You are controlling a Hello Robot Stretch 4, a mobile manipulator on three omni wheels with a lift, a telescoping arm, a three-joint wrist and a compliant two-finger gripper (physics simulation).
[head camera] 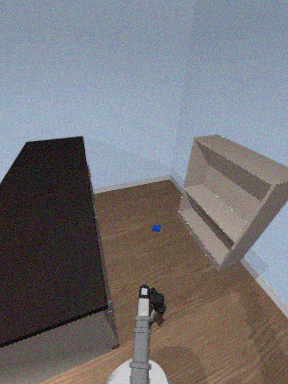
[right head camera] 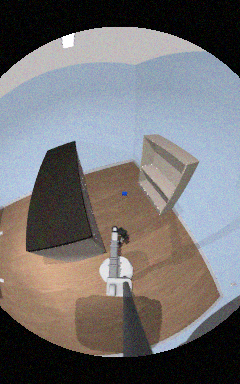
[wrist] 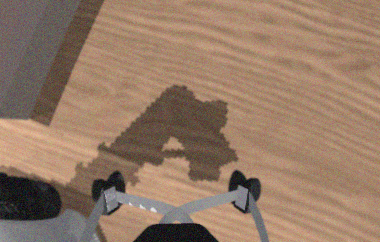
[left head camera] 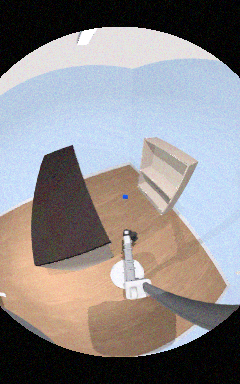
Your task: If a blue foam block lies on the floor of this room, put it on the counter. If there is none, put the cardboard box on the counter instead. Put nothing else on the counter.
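Observation:
A small blue block (head camera: 156,228) (left head camera: 125,197) (right head camera: 124,193) lies on the floor between the counter and the shelf unit, well ahead of the gripper. The counter (head camera: 50,225) (left head camera: 65,210) (right head camera: 60,200) has a long dark top and stands at the left. My gripper (wrist: 177,185) is open in the wrist view, with bare floor and its shadow beneath the fingers. In the head camera view the arm's end is beside the counter's near right corner, and the fingers are too small to make out. The cardboard box does not show in these views.
A beige shelf unit (head camera: 252,225) (left head camera: 179,187) (right head camera: 180,187) stands at the right along the wall. Light blue walls meet in a corner behind the blue block. In the wrist view the counter's grey side (wrist: 30,50) is at the upper left.

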